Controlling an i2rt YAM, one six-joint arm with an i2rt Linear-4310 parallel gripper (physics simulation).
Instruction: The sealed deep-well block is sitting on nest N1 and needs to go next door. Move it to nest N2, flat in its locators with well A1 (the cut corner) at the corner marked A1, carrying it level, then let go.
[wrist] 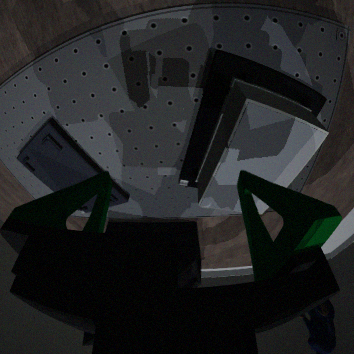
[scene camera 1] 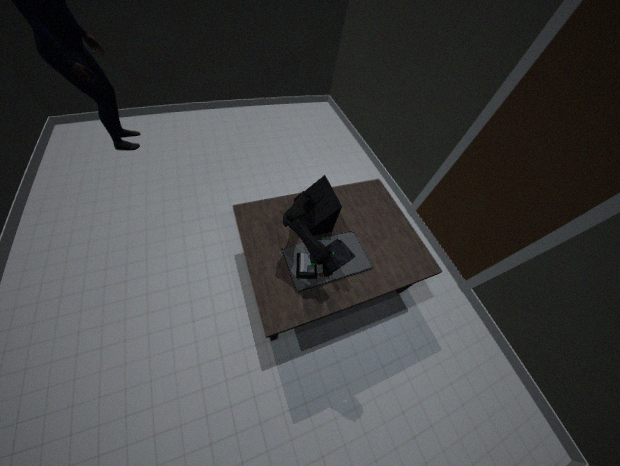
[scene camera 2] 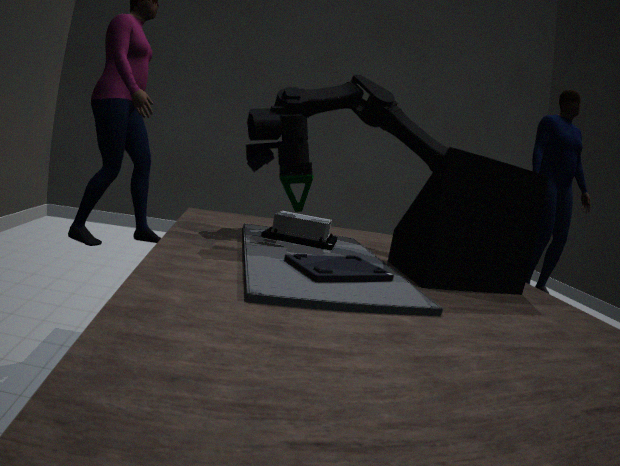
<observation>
My gripper is open, holding nothing. Also in view: a pale grey block.
</observation>
